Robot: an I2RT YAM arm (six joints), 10 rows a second.
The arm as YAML. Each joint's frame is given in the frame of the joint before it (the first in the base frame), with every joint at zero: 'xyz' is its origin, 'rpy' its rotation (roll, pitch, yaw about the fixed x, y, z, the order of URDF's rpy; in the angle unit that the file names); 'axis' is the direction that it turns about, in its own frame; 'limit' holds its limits. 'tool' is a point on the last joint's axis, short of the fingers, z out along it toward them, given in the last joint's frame.
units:
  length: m
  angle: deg
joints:
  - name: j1
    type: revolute
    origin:
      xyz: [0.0, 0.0, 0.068]
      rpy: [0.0, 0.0, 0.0]
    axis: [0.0, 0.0, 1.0]
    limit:
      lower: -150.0
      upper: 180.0
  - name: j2
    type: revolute
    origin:
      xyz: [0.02, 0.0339, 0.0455]
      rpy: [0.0, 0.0, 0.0]
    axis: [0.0, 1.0, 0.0]
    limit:
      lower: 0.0
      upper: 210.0
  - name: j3
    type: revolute
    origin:
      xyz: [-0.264, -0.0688, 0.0]
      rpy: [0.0, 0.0, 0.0]
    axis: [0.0, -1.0, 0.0]
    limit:
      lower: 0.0
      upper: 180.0
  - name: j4
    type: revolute
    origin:
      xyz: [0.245, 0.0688, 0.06]
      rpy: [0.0, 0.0, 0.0]
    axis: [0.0, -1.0, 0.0]
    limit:
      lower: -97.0
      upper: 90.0
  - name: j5
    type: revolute
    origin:
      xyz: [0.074, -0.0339, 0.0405]
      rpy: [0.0, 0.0, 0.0]
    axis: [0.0, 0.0, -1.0]
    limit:
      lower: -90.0
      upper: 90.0
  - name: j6
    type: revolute
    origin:
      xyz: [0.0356, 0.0, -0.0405]
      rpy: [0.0, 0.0, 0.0]
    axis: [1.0, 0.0, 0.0]
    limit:
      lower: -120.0
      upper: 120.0
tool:
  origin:
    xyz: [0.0, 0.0, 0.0]
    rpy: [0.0, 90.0, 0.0]
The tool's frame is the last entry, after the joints.
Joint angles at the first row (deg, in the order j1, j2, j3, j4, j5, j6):
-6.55, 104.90, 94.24, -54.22, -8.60, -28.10
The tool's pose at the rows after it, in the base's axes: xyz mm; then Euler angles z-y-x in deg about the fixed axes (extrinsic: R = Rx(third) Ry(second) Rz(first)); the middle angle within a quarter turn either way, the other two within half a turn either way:
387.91 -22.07 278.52 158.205 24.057 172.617
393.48 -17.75 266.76 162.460 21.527 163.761
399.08 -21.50 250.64 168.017 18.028 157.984
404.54 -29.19 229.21 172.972 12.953 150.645
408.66 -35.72 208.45 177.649 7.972 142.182
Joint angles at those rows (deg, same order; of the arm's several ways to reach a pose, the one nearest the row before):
-2.74, 105.62, 94.22, -54.09, 5.61, -27.33
-1.28, 107.59, 94.21, -53.98, 14.59, -24.86
-1.30, 110.17, 94.21, -54.24, 20.45, -20.43
-1.76, 113.60, 94.22, -54.92, 28.08, -16.14
-2.00, 117.06, 94.21, -55.61, 37.01, -10.96

